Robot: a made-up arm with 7 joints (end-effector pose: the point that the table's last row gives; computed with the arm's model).
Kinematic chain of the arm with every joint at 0, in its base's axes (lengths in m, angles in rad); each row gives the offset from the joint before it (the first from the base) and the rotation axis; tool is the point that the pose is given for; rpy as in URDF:
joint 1: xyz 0 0 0.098 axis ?
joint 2: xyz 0 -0.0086 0.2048 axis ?
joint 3: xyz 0 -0.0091 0.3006 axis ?
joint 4: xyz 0 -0.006 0.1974 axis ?
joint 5: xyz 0 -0.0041 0.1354 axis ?
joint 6: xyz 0 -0.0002 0.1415 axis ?
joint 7: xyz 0 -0.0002 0.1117 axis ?
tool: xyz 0 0 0 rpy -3.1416 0 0
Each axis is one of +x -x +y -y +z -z.
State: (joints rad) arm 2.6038 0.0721 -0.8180 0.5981 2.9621 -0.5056 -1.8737
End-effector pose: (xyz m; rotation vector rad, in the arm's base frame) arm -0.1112 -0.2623 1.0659 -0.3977 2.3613 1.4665
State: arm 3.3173 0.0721 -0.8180 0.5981 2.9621 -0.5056 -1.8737
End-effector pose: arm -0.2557 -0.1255 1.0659 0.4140 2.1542 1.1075
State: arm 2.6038 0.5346 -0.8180 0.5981 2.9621 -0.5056 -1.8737
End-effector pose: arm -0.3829 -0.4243 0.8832 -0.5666 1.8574 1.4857
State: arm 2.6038 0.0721 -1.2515 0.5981 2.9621 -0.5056 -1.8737
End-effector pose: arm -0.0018 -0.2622 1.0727 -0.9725 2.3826 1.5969
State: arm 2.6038 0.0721 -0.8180 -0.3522 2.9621 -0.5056 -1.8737
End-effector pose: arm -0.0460 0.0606 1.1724 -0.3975 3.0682 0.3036
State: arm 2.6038 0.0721 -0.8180 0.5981 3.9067 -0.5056 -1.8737
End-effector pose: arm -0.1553 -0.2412 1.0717 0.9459 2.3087 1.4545
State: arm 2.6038 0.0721 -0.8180 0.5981 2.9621 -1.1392 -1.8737
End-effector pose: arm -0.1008 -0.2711 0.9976 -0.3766 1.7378 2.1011
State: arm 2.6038 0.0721 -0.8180 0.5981 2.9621 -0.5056 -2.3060
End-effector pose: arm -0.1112 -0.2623 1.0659 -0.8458 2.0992 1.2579
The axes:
joint 1: -z
joint 2: +y
joint 3: -z
joint 4: +y
joint 5: -z
joint 6: +y
joint 7: -z

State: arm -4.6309 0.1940 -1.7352 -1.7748 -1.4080 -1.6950 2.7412
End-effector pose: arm -0.2674 -0.2179 0.6915 -1.1256 -0.5731 -0.3767
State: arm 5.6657 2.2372 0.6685 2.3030 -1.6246 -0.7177 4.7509
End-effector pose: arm 0.2269 -0.1428 0.0230 -1.7545 0.9405 0.8620
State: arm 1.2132 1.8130 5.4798 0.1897 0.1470 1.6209 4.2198
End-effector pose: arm 0.3153 -0.6196 -0.0018 0.6874 -0.4190 -0.1022
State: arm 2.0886 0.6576 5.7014 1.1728 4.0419 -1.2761 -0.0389
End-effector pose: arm -0.2251 -0.5467 0.5529 -0.5229 0.3025 -1.4187
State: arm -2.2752 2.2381 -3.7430 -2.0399 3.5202 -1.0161 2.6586
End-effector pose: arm -0.2752 -0.0024 -0.1602 0.1612 0.8936 1.5170
